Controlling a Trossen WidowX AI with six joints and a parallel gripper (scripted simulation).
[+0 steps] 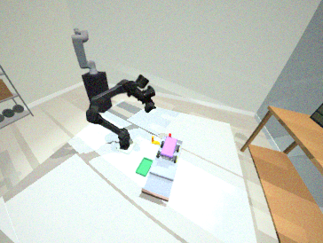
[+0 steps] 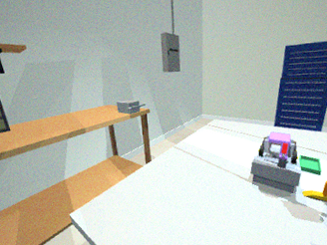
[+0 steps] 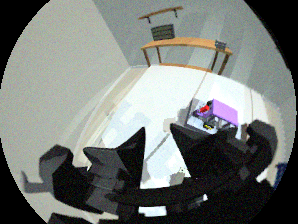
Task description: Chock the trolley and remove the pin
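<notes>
My gripper tip is now 26 cm above the chock, 9 cm to the left of it and 2 cm short of it. Also, from my gripper tip: red-headed stop pin: 15 cm below, 13 cm to the right, 13 cm ahead; then grey ramp: 24 cm to the right, 24 cm below, 13 cm ahead; then purple-topped trolley: 23 cm to the right, 17 cm below, 13 cm ahead.
</notes>
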